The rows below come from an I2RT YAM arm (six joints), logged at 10 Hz.
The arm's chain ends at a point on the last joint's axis. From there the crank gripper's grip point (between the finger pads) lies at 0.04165 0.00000 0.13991 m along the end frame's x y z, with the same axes.
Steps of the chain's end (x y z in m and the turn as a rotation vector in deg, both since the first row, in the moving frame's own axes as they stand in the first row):
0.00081 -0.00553 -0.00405 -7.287 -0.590 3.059
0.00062 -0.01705 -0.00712 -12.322 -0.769 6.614
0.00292 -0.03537 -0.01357 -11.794 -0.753 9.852
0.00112 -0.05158 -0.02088 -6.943 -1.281 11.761
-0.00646 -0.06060 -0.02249 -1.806 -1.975 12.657
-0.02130 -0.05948 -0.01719 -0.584 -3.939 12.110
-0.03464 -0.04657 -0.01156 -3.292 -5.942 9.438
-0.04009 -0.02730 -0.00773 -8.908 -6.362 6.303
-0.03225 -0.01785 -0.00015 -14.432 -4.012 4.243
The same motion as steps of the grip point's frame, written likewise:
-0.00116 0.01441 -0.00490 -7.287 -0.590 3.059
-0.00325 0.01745 -0.01031 -12.322 -0.769 6.614
-0.00197 0.00006 -0.01672 -11.794 -0.753 9.852
-0.00459 -0.02658 -0.02153 -6.943 -1.281 11.761
-0.01276 -0.04761 -0.02136 -1.806 -1.975 12.657
-0.03201 -0.05033 -0.01473 -0.584 -3.939 12.110
-0.05050 -0.03284 -0.00845 -3.292 -5.942 9.438
-0.05720 -0.00167 -0.00604 -8.908 -6.362 6.303
-0.04344 0.02001 -0.00241 -14.432 -4.012 4.243

